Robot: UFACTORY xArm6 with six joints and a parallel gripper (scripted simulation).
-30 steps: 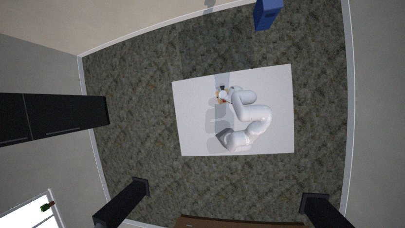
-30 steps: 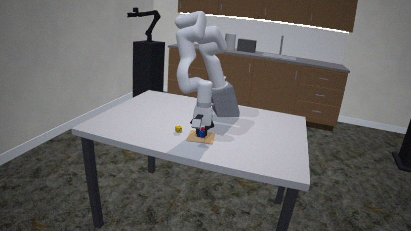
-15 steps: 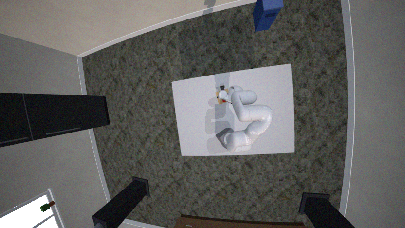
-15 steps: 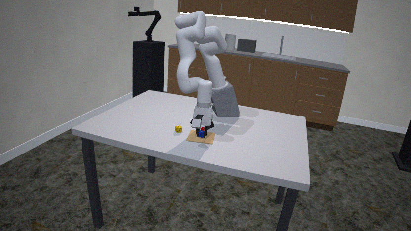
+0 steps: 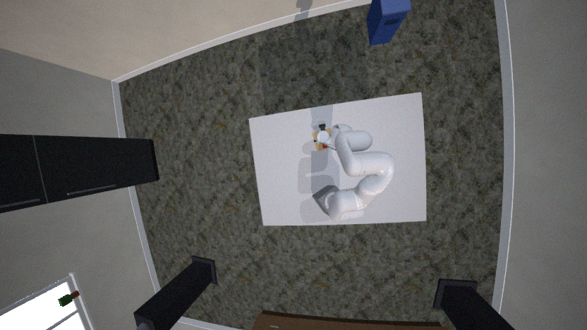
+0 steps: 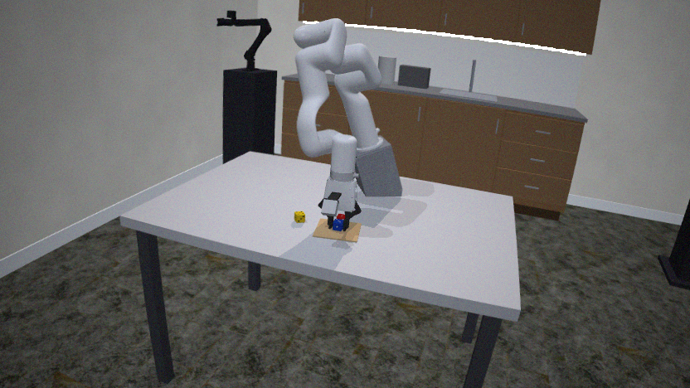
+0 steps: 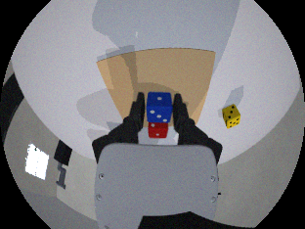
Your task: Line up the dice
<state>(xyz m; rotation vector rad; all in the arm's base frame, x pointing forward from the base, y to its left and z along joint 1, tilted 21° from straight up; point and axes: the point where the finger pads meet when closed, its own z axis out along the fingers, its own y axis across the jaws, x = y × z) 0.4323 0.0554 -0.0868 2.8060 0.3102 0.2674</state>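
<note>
Now: the blue die 10 mm below my hand. The rest, counted from my hand: red die (40 mm behind, 10 mm to the right, 10 mm below); then yellow die (10 mm ahead, 140 mm to the right, 10 mm below); then tan mat (20 mm below).
</note>
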